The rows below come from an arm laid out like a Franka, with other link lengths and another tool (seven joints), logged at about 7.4 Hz.
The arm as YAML. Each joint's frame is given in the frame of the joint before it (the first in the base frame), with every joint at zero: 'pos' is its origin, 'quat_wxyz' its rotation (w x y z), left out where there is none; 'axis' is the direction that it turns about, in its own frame. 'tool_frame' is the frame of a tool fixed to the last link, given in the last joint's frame.
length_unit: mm
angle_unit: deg
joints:
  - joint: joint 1
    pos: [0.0, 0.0, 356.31]
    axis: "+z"
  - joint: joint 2
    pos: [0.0, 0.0, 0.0]
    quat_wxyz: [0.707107, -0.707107, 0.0, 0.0]
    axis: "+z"
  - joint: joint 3
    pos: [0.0, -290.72, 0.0]
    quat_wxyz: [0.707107, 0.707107, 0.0, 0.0]
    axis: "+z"
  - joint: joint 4
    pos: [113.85, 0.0, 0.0]
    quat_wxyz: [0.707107, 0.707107, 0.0, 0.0]
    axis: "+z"
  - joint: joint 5
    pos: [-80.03, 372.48, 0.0]
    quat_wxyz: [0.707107, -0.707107, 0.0, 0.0]
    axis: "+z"
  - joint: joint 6
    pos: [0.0, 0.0, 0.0]
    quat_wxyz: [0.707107, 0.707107, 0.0, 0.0]
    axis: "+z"
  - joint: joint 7
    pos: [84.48, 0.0, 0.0]
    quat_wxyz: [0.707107, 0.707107, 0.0, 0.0]
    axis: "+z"
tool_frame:
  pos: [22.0, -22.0, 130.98]
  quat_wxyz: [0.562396, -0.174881, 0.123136, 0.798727]
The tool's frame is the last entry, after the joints.
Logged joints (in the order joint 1, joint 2, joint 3, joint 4, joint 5, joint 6, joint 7), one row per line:
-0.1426, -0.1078, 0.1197, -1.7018, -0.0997, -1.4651, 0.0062
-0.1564, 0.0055, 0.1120, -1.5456, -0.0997, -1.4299, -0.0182
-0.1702, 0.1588, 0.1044, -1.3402, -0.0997, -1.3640, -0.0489
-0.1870, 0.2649, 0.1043, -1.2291, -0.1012, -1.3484, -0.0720
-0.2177, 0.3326, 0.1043, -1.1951, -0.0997, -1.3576, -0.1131
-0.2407, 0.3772, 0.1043, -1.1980, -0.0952, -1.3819, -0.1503
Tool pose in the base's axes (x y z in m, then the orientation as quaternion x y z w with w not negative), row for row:
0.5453, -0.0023, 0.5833, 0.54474, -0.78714, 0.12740, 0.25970
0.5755, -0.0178, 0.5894, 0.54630, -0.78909, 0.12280, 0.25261
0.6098, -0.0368, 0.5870, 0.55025, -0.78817, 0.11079, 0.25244
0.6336, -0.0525, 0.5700, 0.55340, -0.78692, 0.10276, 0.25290
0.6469, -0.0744, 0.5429, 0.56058, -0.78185, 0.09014, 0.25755
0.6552, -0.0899, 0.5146, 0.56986, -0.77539, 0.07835, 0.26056
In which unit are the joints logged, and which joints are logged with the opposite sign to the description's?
The joints are logged in radians. Opposite sign: joint 6.
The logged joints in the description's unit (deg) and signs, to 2 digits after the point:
-8.17, -6.18, 6.86, -97.51, -5.71, 83.94, 0.36
-8.96, 0.32, 6.42, -88.56, -5.71, 81.93, -1.04
-9.75, 9.10, 5.98, -76.79, -5.71, 78.15, -2.80
-10.71, 15.18, 5.98, -70.42, -5.80, 77.26, -4.13
-12.47, 19.06, 5.98, -68.47, -5.71, 77.78, -6.48
-13.79, 21.61, 5.98, -68.64, -5.45, 79.18, -8.61

